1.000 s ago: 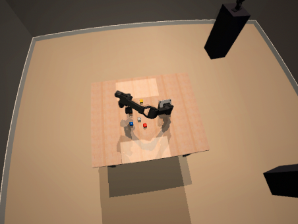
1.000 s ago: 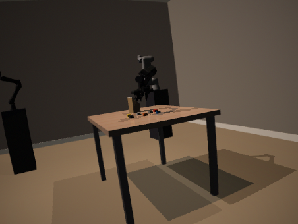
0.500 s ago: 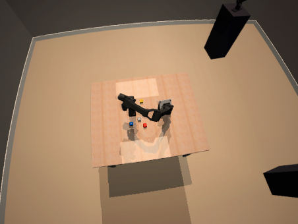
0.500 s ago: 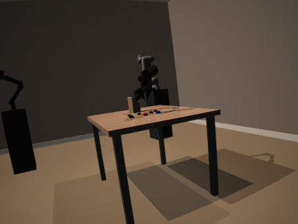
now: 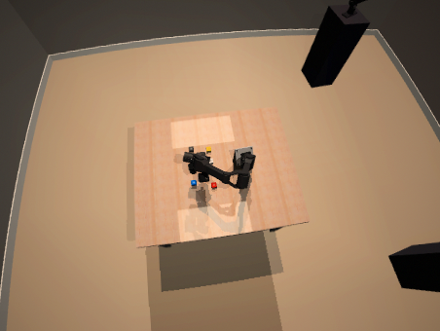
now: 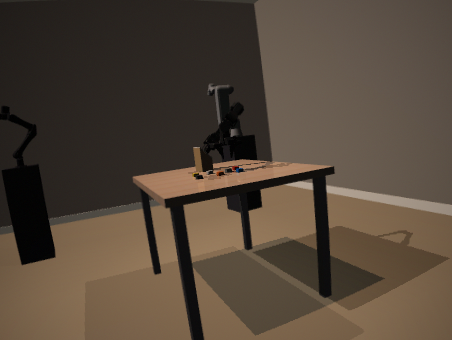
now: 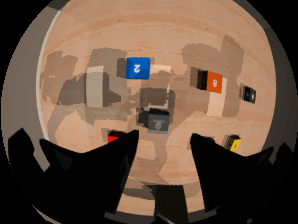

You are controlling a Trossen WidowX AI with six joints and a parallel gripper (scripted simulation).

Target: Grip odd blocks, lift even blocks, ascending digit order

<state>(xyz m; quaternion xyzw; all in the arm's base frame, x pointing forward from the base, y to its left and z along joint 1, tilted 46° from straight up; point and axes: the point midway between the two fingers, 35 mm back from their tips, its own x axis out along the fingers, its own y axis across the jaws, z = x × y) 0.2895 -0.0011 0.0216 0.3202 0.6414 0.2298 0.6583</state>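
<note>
My gripper tip is now 7 cm above the grey block, 2 cm past it and 1 cm to the right of it. The rest, counted from my gripper tip: orange block (9 cm to the right, 7 cm below, 5 cm ahead); then red block (8 cm to the left, 7 cm below, 5 cm behind); then blue block (7 cm below, 7 cm ahead, 3 cm to the left).
</note>
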